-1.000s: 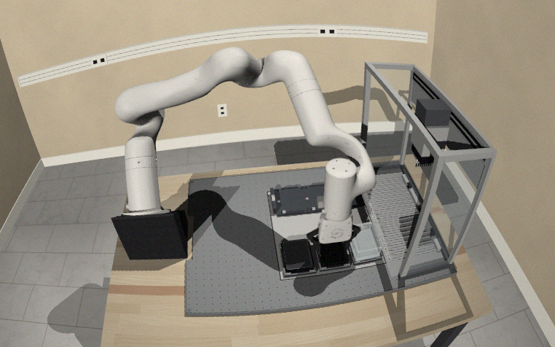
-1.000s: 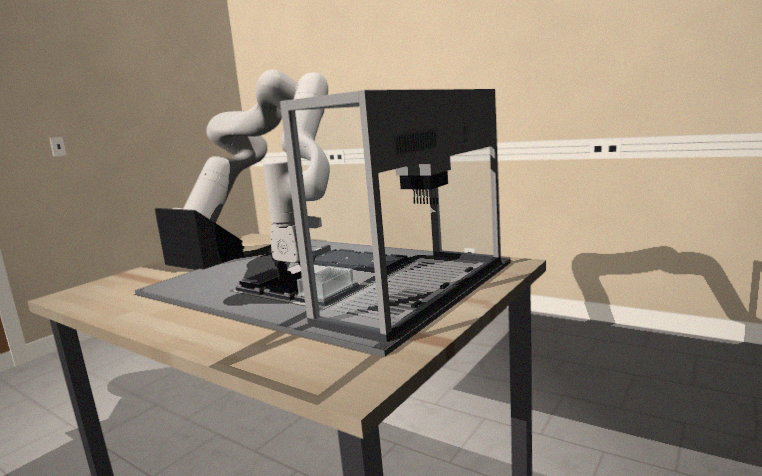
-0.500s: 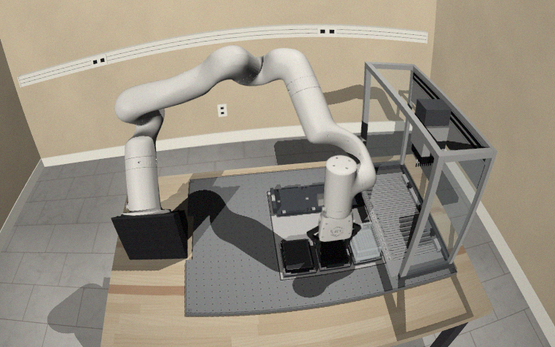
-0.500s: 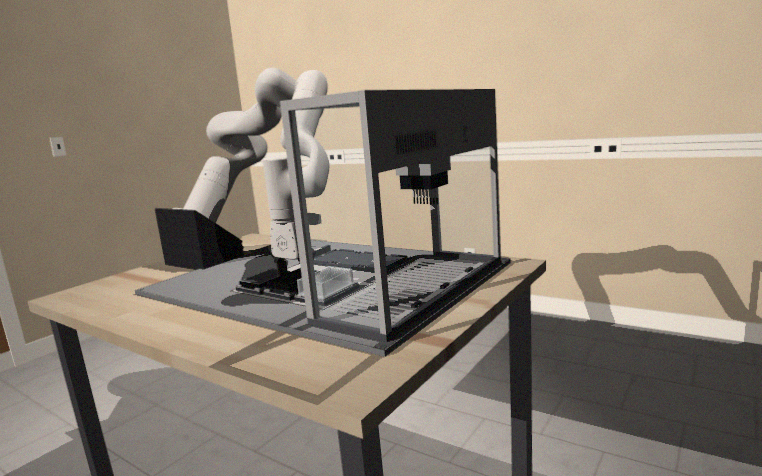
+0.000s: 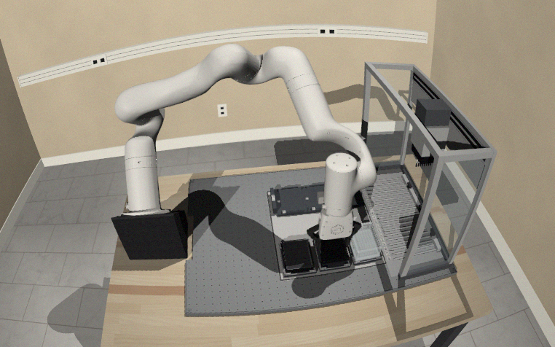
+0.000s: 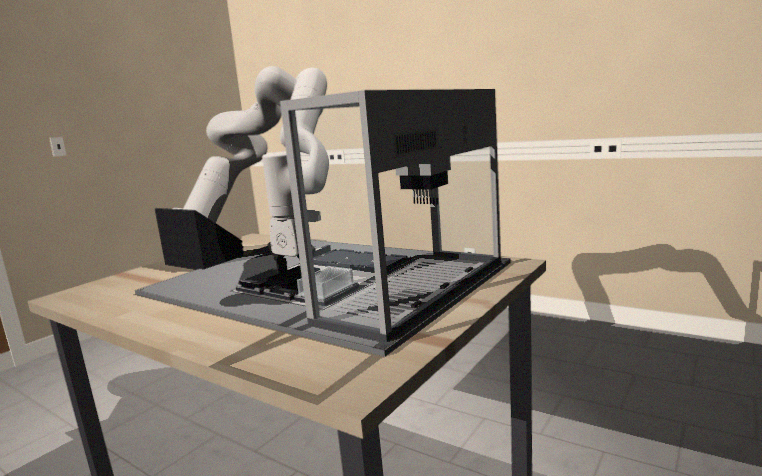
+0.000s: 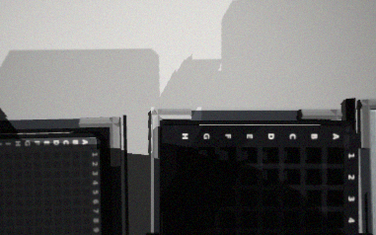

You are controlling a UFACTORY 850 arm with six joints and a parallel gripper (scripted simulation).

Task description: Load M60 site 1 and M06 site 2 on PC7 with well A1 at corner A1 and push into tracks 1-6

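Right now the nest S2 is 4 cm below my hand. From my hand the other things lie so: nest S1: 11 cm behind, 4 cm below, 2 cm to the right; clear deep-well block M09: 11 cm ahead, 2 cm to the left, 2 cm below; plate carrier PC7: 26 cm to the left, 3 cm below, 3 cm behind.
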